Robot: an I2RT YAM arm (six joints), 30 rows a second.
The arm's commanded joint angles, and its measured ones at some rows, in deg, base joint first. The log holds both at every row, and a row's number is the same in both.
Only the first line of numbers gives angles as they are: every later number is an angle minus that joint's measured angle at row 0.
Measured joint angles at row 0:
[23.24, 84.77, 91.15, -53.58, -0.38, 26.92]
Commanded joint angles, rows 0 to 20:
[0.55, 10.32, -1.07, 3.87, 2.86, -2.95]
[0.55, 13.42, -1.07, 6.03, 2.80, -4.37]
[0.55, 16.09, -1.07, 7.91, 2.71, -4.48]
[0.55, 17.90, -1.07, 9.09, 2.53, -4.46]
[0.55, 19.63, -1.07, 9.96, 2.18, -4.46]
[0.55, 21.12, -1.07, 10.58, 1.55, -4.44]
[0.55, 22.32, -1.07, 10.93, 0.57, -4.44]
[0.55, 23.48, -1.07, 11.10, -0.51, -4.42]
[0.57, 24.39, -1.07, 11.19, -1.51, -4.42]
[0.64, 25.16, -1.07, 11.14, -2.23, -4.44]
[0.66, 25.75, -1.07, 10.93, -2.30, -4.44]
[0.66, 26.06, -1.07, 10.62, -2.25, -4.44]
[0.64, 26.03, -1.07, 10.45, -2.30, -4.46]
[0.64, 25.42, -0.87, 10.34, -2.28, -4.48]
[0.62, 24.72, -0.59, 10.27, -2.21, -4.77]
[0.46, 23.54, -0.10, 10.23, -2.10, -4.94]
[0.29, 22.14, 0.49, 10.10, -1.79, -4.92]
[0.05, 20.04, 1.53, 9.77, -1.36, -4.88]
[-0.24, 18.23, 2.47, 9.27, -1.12, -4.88]
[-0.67, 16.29, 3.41, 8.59, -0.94, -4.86]
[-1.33, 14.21, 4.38, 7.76, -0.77, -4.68]
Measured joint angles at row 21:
[0.25, 23.85, -0.85, 8.50, -1.58, -4.64]
